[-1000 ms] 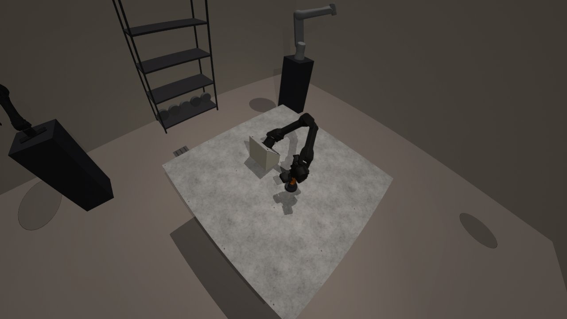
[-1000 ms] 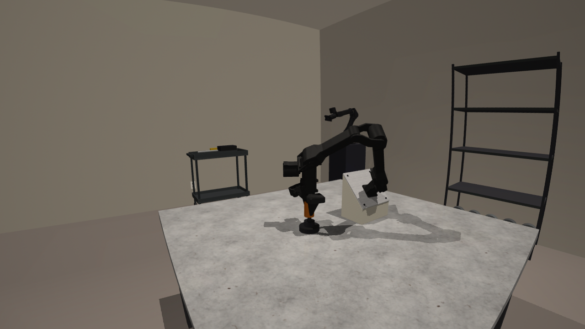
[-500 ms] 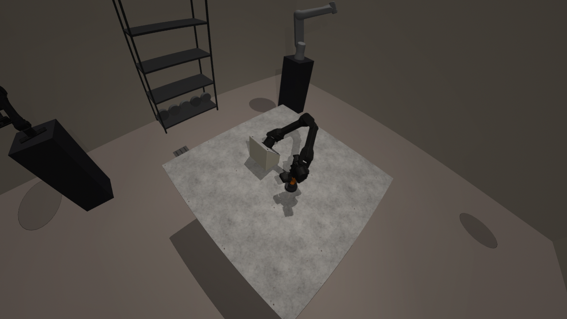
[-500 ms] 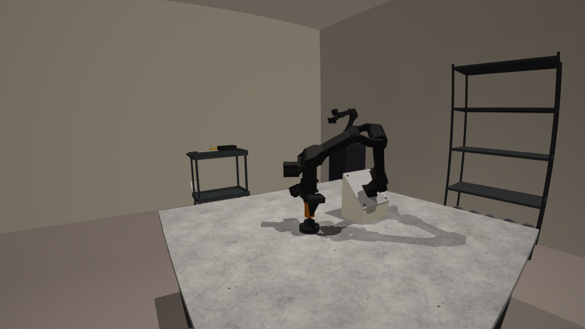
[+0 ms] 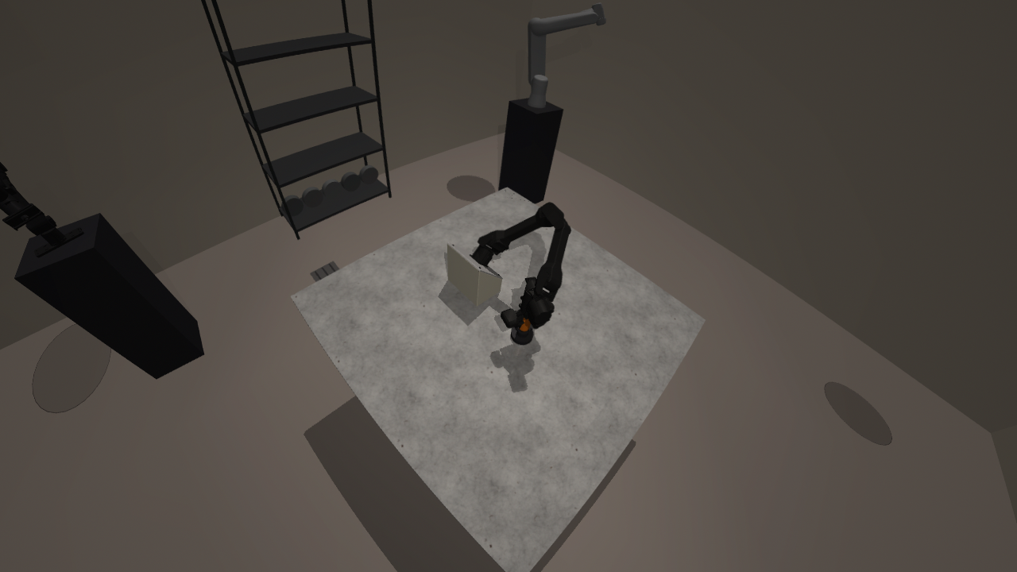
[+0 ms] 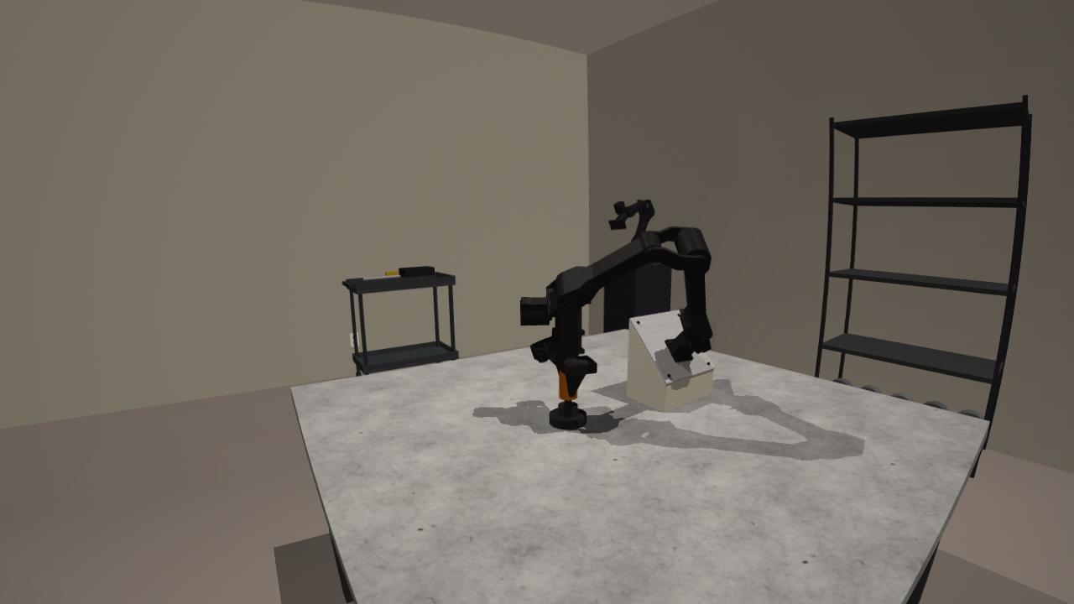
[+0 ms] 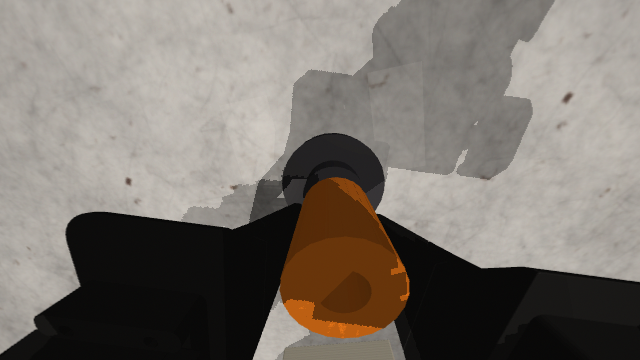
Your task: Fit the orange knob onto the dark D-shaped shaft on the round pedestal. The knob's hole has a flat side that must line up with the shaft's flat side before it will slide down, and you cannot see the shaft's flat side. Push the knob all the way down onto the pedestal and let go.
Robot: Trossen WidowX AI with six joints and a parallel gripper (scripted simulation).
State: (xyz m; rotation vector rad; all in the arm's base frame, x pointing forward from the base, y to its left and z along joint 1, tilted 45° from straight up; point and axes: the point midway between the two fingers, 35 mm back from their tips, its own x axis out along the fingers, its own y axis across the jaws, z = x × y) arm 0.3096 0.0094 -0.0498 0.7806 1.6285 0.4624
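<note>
Now: the orange knob 20 mm above my gripper tip. Round my gripper tip: dark round pedestal (40 mm below).
</note>
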